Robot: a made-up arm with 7 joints. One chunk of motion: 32 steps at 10 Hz.
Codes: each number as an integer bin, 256 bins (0 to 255) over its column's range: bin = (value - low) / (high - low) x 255, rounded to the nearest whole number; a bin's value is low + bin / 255 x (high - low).
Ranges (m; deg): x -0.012..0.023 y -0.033..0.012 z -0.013..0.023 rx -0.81..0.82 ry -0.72..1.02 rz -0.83..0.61
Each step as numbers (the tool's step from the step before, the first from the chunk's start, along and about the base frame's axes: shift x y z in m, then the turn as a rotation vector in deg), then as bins.
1 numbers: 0.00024 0.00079 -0.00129 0.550 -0.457 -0.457
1 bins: 89 191 83 213 39 66
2 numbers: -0.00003 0.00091 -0.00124 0.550 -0.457 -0.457
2 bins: 87 192 83 213 39 66
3 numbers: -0.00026 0.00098 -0.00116 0.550 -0.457 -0.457
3 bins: 86 193 84 213 39 66
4 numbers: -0.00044 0.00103 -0.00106 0.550 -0.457 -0.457
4 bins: 84 193 85 213 39 66
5 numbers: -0.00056 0.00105 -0.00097 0.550 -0.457 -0.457
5 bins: 83 193 85 213 39 66
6 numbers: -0.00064 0.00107 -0.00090 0.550 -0.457 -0.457
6 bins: 83 193 86 213 39 66
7 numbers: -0.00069 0.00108 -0.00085 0.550 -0.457 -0.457
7 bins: 82 193 86 213 39 66
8 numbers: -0.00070 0.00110 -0.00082 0.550 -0.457 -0.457
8 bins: 82 193 86 213 39 66
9 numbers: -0.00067 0.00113 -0.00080 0.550 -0.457 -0.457
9 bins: 83 193 86 213 39 66
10 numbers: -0.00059 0.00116 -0.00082 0.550 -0.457 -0.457
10 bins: 83 194 86 213 39 66
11 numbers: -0.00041 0.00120 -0.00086 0.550 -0.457 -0.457
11 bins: 84 194 86 213 39 66
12 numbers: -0.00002 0.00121 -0.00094 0.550 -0.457 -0.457
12 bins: 87 194 85 213 39 66
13 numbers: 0.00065 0.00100 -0.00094 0.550 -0.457 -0.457
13 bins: 92 193 85 213 39 66
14 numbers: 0.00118 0.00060 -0.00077 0.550 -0.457 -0.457
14 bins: 96 190 87 213 39 66
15 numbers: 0.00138 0.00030 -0.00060 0.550 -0.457 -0.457
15 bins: 97 189 88 213 39 66
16 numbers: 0.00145 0.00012 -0.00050 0.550 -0.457 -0.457
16 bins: 98 188 89 213 39 66
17 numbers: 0.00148 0.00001 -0.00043 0.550 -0.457 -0.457
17 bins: 98 187 89 213 39 66
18 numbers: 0.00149 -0.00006 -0.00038 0.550 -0.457 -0.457
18 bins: 98 187 89 213 39 66
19 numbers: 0.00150 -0.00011 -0.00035 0.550 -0.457 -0.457
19 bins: 98 186 90 213 39 66
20 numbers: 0.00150 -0.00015 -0.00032 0.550 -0.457 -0.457
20 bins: 98 186 90 213 39 66
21 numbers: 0.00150 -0.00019 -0.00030 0.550 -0.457 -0.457
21 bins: 98 186 90 213 39 66
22 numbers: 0.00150 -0.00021 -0.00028 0.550 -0.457 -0.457
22 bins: 98 186 90 213 39 66
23 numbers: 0.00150 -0.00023 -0.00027 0.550 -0.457 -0.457
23 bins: 98 186 90 213 39 66
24 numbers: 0.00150 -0.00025 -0.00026 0.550 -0.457 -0.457
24 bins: 98 186 90 213 39 66
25 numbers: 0.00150 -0.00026 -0.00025 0.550 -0.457 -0.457
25 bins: 98 186 90 213 39 66
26 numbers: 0.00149 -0.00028 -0.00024 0.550 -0.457 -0.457
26 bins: 98 185 90 213 39 66
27 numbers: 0.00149 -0.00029 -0.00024 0.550 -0.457 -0.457
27 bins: 98 185 90 213 39 66
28 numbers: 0.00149 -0.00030 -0.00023 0.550 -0.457 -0.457
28 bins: 98 185 90 213 39 66
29 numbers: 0.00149 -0.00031 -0.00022 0.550 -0.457 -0.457
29 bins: 98 185 91 213 39 66
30 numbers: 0.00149 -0.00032 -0.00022 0.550 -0.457 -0.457
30 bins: 98 185 91 213 39 66
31 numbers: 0.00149 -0.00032 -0.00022 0.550 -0.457 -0.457
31 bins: 98 185 91 213 39 66
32 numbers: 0.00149 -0.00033 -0.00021 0.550 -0.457 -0.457
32 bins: 98 185 91 213 39 66
